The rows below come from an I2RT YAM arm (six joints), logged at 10 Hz.
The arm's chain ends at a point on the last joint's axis. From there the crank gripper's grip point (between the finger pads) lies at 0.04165 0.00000 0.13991 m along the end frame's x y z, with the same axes.
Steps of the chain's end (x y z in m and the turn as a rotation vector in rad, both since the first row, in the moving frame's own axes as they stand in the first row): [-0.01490 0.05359 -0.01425 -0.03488 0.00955 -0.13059]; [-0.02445 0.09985 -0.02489 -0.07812 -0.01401 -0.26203]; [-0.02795 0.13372 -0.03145 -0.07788 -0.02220 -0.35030]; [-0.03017 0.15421 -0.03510 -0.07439 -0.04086 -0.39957]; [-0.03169 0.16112 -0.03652 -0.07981 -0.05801 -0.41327]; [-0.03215 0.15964 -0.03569 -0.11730 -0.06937 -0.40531]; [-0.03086 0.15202 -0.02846 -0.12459 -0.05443 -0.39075]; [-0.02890 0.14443 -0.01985 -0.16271 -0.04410 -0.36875]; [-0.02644 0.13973 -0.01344 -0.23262 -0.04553 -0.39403]
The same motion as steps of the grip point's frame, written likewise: [-0.01361 0.05294 -0.01464 -0.03488 0.00955 -0.13059]; [-0.02639 0.10014 -0.02433 -0.07812 -0.01401 -0.26203]; [-0.03164 0.13068 -0.03044 -0.07788 -0.02220 -0.35030]; [-0.03699 0.14934 -0.03333 -0.07439 -0.04086 -0.39957]; [-0.04086 0.15700 -0.03417 -0.07981 -0.05801 -0.41327]; [-0.04175 0.16129 -0.03319 -0.11730 -0.06937 -0.40531]; [-0.03810 0.15475 -0.02653 -0.12459 -0.05443 -0.39075]; [-0.03360 0.15290 -0.01879 -0.16271 -0.04410 -0.36875]; [-0.02951 0.15675 -0.01360 -0.23262 -0.04553 -0.39403]
